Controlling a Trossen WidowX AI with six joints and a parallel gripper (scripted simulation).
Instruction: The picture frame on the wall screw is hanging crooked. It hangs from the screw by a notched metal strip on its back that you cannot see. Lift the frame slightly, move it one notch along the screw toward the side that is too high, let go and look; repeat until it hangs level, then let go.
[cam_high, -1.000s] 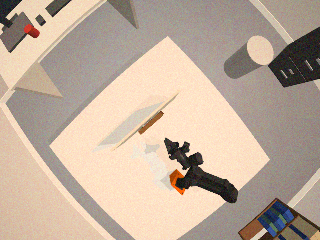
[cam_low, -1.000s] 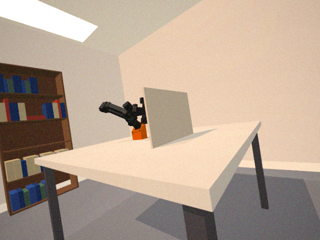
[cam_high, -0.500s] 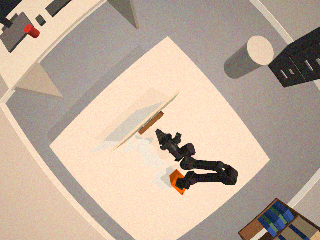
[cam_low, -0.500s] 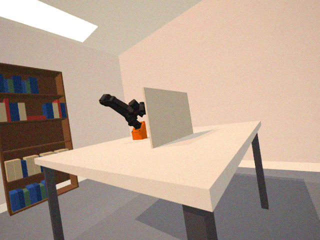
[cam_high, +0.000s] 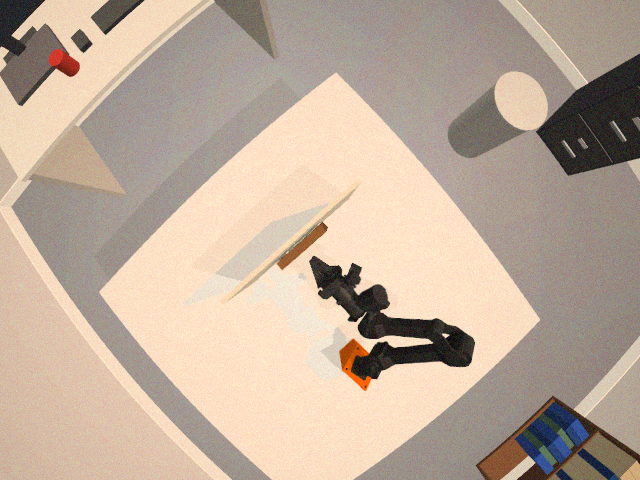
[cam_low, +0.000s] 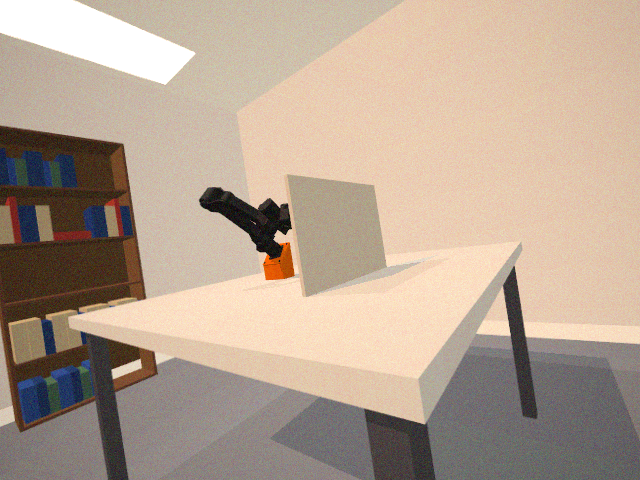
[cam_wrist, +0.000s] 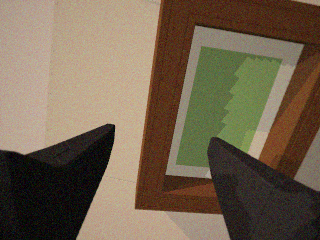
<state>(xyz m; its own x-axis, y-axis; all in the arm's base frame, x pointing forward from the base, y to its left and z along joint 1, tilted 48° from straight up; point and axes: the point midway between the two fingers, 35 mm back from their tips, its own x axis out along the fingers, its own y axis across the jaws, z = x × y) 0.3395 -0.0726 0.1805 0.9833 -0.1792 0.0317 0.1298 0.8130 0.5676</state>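
The picture frame is 5 cm ahead of my gripper tip, 1 cm to the right of it and 5 cm below it. The rest, counted from my gripper tip: upright wall panel (6 cm ahead, 6 cm below).
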